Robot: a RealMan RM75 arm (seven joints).
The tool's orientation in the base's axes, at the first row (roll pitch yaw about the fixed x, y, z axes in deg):
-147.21 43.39 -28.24
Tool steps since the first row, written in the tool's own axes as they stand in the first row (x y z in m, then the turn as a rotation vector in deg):
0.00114 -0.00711 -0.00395 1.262 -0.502 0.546
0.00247 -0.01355 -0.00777 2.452 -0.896 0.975
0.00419 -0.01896 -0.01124 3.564 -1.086 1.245
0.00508 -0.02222 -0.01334 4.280 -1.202 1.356
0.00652 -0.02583 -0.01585 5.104 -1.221 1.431
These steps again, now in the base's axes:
0.00689 0.00066 0.00443 1.034 0.259 -1.003
0.01337 0.00097 0.00838 1.974 0.394 -1.927
0.01928 0.00083 0.01145 2.755 0.322 -2.782
0.02274 0.00079 0.01340 3.270 0.224 -3.296
0.02692 0.00045 0.01537 3.792 0.008 -3.900

